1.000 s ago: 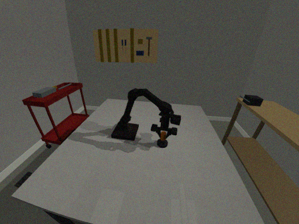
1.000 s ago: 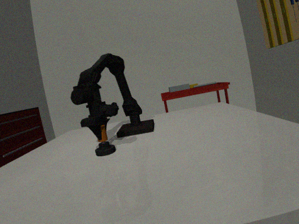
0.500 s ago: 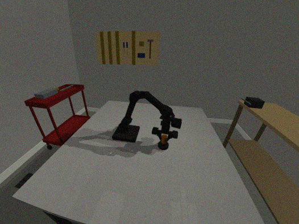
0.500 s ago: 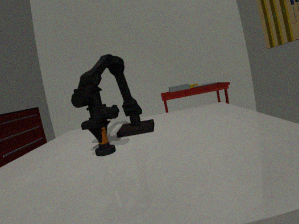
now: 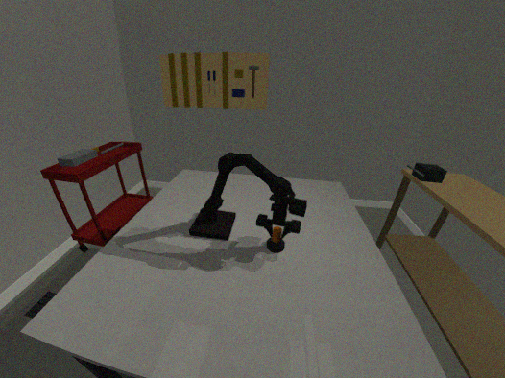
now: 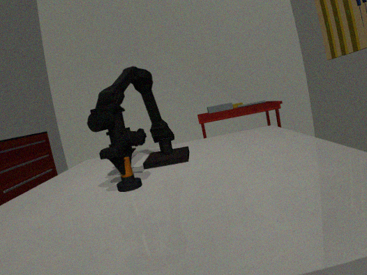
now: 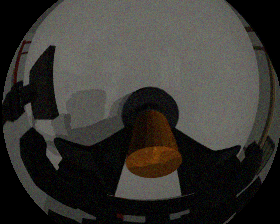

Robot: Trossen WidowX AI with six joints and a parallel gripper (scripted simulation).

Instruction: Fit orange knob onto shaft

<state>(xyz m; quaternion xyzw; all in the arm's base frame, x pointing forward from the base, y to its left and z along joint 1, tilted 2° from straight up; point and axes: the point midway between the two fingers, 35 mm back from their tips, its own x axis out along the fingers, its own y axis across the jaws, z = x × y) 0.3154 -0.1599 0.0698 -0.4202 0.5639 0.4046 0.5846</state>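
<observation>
My gripper tip is now 2 cm above the black round pedestal. Round my gripper tip: orange knob (3 cm above).
</observation>
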